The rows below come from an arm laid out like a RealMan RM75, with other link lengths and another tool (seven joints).
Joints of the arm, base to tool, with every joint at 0 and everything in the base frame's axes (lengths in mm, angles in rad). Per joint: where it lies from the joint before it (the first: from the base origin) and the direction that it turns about. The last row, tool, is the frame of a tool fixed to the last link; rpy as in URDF.
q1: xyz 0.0 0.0 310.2 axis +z
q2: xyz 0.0 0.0 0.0 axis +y
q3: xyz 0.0 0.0 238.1 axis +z
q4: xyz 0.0 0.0 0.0 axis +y
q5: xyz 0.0 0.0 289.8 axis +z
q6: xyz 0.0 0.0 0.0 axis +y
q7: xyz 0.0 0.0 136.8 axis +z
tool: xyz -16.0 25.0 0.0 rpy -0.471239 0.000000 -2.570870
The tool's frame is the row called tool.
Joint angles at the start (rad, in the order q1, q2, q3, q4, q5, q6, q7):
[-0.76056, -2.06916, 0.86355, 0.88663, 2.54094, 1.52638, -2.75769]
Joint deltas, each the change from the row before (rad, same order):
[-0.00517, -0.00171, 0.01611, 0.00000, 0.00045, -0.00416, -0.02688]
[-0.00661, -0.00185, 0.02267, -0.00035, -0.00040, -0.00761, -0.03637]
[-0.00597, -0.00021, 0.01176, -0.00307, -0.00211, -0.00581, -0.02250]
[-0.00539, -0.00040, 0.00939, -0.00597, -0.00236, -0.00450, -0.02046]
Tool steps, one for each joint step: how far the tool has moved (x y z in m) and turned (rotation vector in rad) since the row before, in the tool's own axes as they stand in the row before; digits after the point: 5 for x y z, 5 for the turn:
[-0.00378, -0.00357, 0.00109, -0.00197, 0.01277, -0.00590]
[-0.00507, -0.00475, 0.00156, -0.00428, 0.01609, -0.00853]
[-0.00359, -0.00277, 0.00088, -0.00164, 0.00806, -0.00782]
[-0.00253, -0.00281, 0.00130, 0.00146, 0.00948, -0.00911]

